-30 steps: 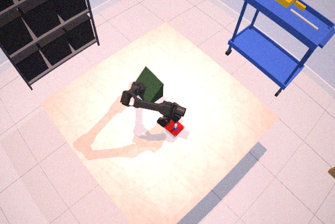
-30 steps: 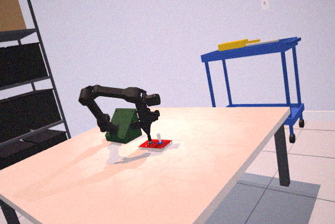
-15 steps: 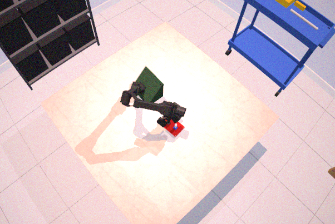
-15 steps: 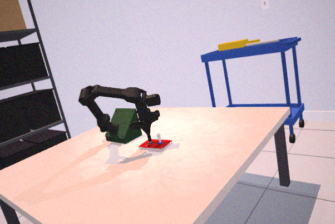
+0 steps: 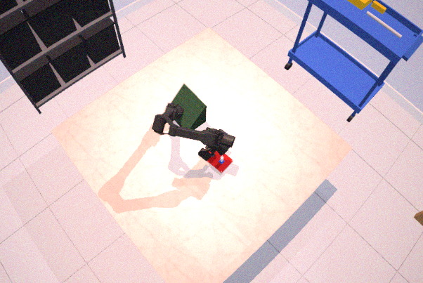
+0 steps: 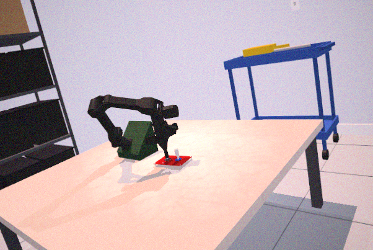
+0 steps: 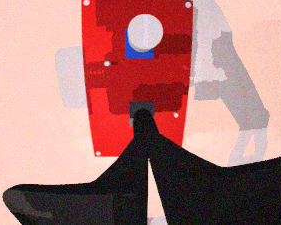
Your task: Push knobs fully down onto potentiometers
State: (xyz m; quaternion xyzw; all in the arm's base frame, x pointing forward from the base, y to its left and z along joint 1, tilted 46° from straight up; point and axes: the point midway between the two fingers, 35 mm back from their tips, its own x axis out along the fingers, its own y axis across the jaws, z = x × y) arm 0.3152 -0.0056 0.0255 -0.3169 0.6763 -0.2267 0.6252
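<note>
My gripper tip is now 20 mm above the black knob. Also, from my gripper tip: white knob: 60 mm ahead, 10 mm to the left.
</note>
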